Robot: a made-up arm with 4 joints.
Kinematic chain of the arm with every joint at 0, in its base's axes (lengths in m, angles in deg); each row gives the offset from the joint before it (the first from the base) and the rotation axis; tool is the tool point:
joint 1: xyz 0 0 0.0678 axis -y
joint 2: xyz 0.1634 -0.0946 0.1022 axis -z
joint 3: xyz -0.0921 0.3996 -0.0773 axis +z
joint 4: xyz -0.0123 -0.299 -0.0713 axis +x
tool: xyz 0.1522 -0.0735 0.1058
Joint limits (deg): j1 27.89..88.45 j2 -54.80..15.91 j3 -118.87..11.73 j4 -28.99..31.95
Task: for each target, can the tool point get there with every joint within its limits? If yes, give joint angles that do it. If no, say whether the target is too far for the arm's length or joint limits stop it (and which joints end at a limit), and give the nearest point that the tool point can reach.
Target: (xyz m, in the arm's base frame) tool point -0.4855 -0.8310 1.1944
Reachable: no: too far | nearest point -0.0212 -0.0975 0.3630 | short by 1.202 m
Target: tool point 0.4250 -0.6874 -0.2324
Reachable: no: joint limits stop it (at a limit: joint 1, joint 2, joint 4) | nearest point -0.0115 -0.3776 -0.1906 | short by 0.537 m
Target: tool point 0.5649 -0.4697 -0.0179
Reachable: no: joint limits stop it (at a limit: joint 1, joint 2, joint 3, joint 4) | nearest point 0.2573 -0.1115 0.2090 | short by 0.524 m
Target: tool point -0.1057 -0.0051 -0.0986
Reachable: yes | joints 67.32 2.74 -58.73 16.97
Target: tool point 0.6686 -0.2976 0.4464
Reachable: no: joint limits stop it (at a limit: joint 2, joint 3, joint 4) | nearest point 0.2554 -0.1115 0.2124 | short by 0.510 m
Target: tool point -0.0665 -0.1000 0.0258
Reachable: yes | joints 69.79 -4.03 -38.82 8.19
